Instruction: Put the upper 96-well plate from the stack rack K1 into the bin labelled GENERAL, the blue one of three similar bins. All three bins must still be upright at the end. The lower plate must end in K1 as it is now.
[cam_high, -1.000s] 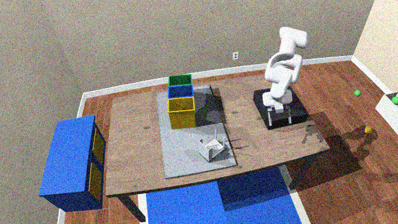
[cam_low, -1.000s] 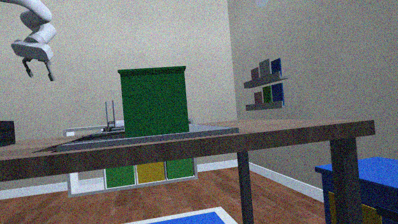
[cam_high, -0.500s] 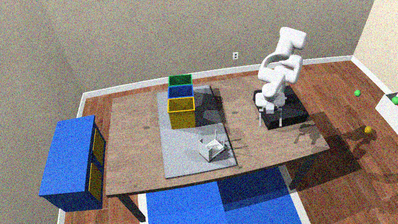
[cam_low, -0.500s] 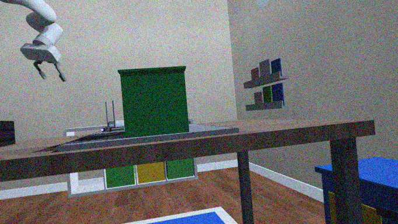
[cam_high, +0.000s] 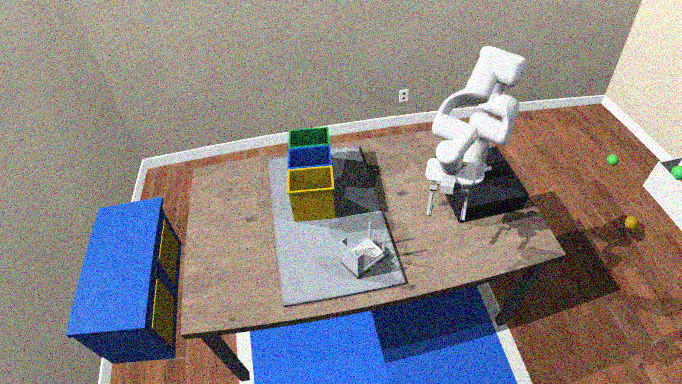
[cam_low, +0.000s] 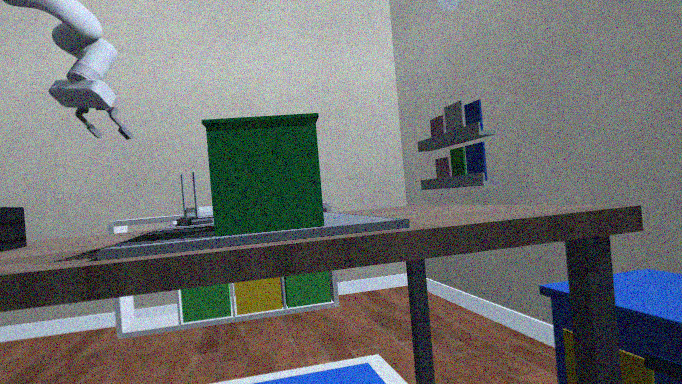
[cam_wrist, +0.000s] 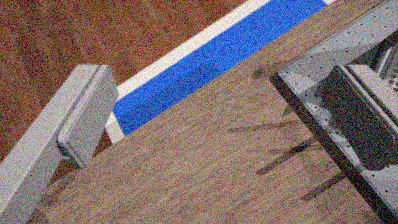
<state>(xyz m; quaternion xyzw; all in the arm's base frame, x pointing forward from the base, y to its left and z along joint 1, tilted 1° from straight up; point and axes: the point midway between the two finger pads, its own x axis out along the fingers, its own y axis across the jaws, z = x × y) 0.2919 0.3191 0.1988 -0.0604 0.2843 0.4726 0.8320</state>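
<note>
Now: the white 96-well plate 270 mm ahead of my hand, 70 mm to the right of it and 240 mm below it. From my hand the other things lie so: blue bin 380 mm ahead, 500 mm to the right, 190 mm below; yellow bin 400 mm ahead, 370 mm to the right, 190 mm below; green bin 360 mm ahead, 630 mm to the right, 190 mm below.
</note>
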